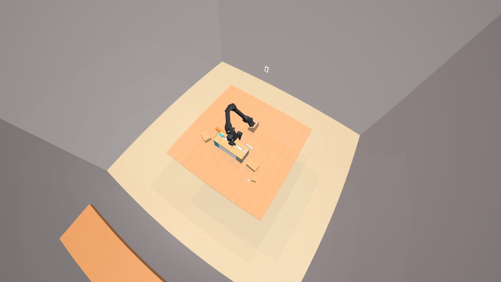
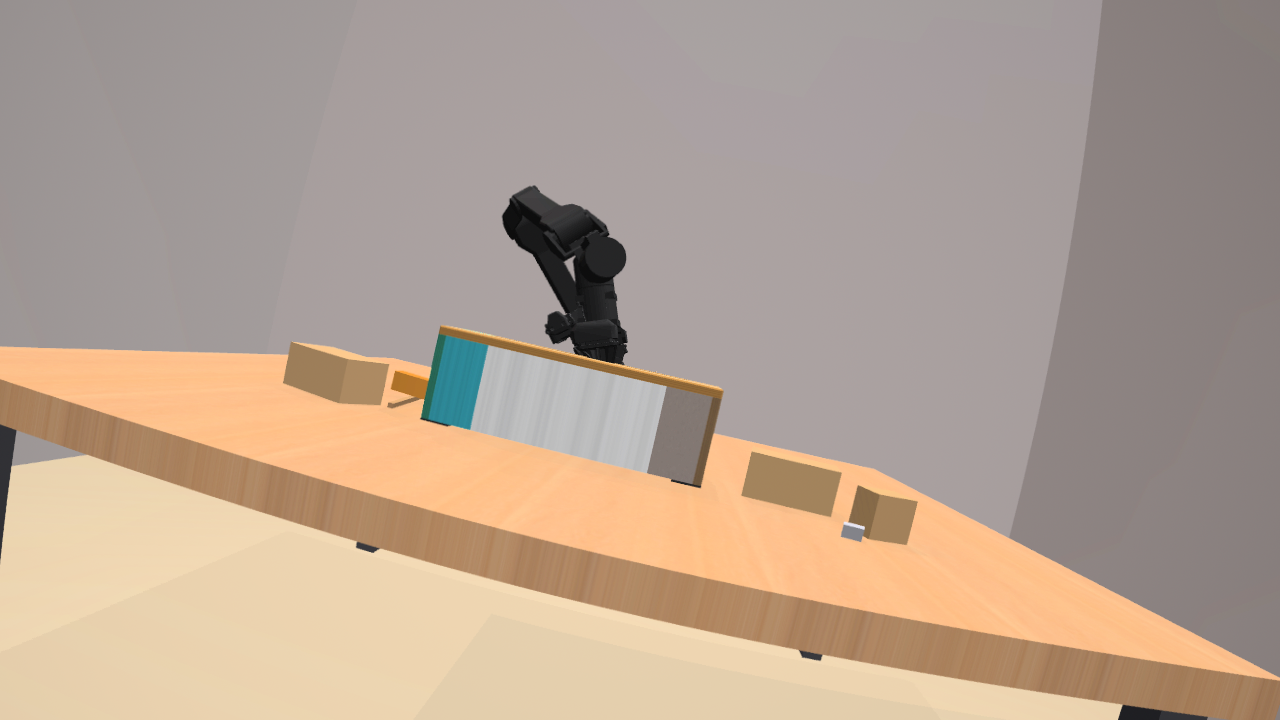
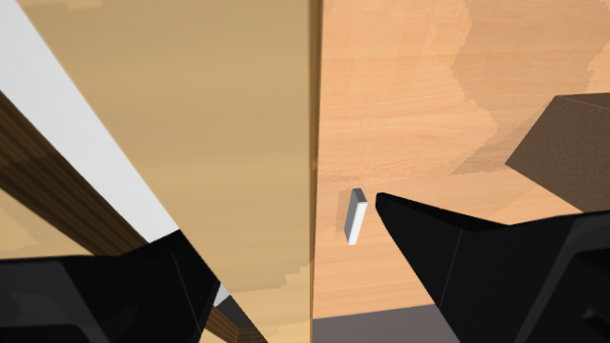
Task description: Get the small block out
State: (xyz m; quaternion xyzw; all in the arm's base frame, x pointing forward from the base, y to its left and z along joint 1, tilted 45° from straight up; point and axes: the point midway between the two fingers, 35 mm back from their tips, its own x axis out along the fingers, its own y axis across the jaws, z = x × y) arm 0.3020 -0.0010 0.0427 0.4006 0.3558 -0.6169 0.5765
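Right now the box is 40 mm to the right of my gripper tip, 30 mm ahead of it and 20 mm below it. Also, from my gripper tip: tan block (60 mm ahead, 20 mm to the left); then orange stick (230 mm to the right, 70 mm below, 40 mm behind); then thin stick (300 mm to the right, 80 mm below).
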